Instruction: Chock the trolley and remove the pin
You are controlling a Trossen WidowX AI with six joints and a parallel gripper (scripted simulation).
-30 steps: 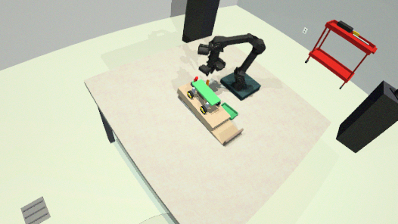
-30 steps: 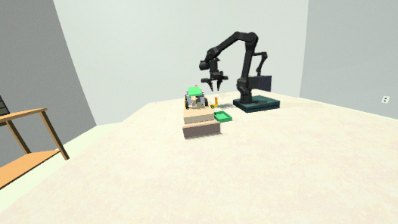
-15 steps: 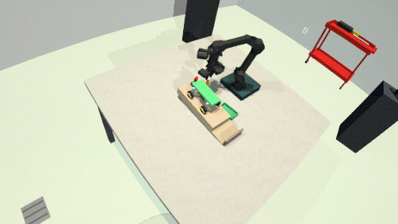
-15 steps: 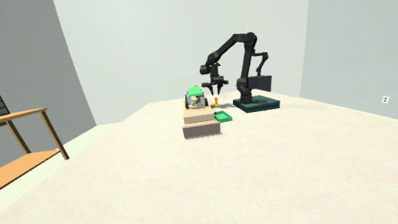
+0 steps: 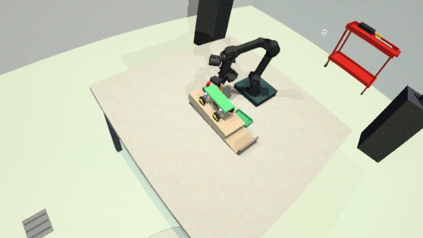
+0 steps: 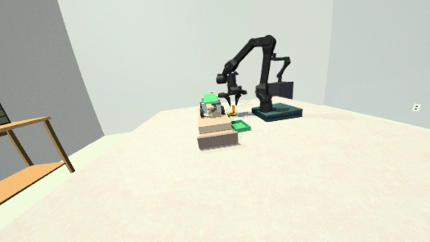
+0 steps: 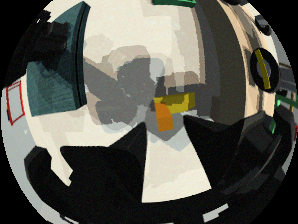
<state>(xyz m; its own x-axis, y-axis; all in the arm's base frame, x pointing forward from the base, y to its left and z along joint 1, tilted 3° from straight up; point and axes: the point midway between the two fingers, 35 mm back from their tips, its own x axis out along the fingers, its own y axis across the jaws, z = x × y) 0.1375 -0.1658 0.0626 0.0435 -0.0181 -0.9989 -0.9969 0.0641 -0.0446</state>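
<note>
The yellow chock is 4 cm below my gripper tip and 2 cm ahead of it. From my gripper tip the other things lie so: red-headed stop pin (14 cm ahead, 7 cm above, 1 cm to the right); green tray (23 cm to the left, 8 cm ahead, 7 cm below); green-topped trolley (18 cm ahead, 10 cm to the left, 5 cm above).
</note>
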